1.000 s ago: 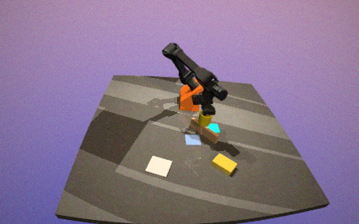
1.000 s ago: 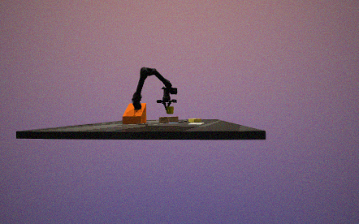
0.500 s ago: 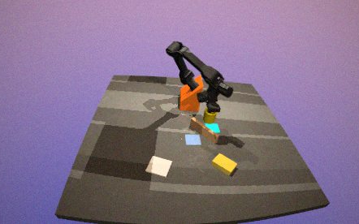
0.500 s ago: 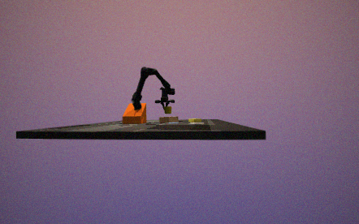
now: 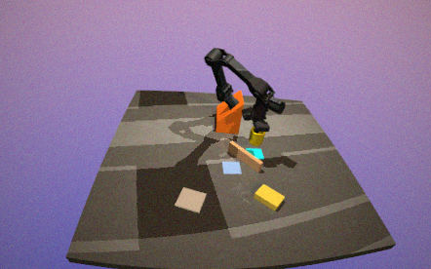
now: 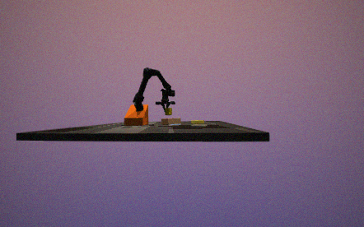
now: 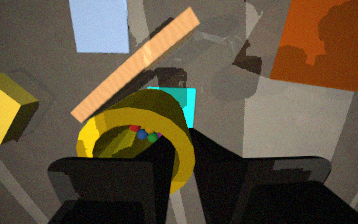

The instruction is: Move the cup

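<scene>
My gripper tip is 13 cm above the cyan pad, 2 cm to the right of it and 1 cm short of it. From my gripper tip the other things lie so: blue pad (13 cm below, 12 cm to the right, 11 cm ahead); wooden plank (10 cm below, 6 cm ahead, 5 cm to the right); yellow cup (2 cm ahead).
</scene>
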